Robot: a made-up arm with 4 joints. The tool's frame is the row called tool.
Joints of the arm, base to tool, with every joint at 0 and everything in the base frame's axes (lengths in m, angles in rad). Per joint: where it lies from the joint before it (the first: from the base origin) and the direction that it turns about. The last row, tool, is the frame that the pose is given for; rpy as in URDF.
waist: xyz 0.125 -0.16 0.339 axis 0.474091 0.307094 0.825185
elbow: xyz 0.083 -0.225 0.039 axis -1 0 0
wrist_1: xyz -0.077 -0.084 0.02 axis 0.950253 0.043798 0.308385
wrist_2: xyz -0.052 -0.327 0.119 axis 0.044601 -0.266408 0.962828
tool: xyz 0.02 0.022 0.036 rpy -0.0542 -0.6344 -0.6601
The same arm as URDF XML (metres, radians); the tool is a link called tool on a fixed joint. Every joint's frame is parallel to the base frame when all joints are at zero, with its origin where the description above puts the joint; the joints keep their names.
<robot name="arm">
<joint name="waist" type="continuous"><parent link="base"/><child link="link1"/><origin xyz="0.125 -0.16 0.339"/><axis xyz="0.474091 0.307094 0.825185"/></joint>
<joint name="elbow" type="continuous"><parent link="link1"/><child link="link2"/><origin xyz="0.083 -0.225 0.039"/><axis xyz="-1 0 0"/></joint>
<joint name="wrist_1" type="continuous"><parent link="link2"/><child link="link3"/><origin xyz="-0.077 -0.084 0.02"/><axis xyz="0.950253 0.043798 0.308385"/></joint>
<joint name="wrist_2" type="continuous"><parent link="link3"/><child link="link4"/><origin xyz="-0.052 -0.327 0.119"/><axis xyz="0.044601 -0.266408 0.962828"/></joint>
<joint name="tool_joint" type="fixed"><parent link="link4"/><child link="tool"/><origin xyz="0.02 0.022 0.036" rpy="-0.0542 -0.6344 -0.6601"/></joint>
<link name="base"/>
<link name="link1"/>
<link name="link2"/>
<link name="link3"/>
<link name="link4"/>
<link name="tool"/>
</robot>

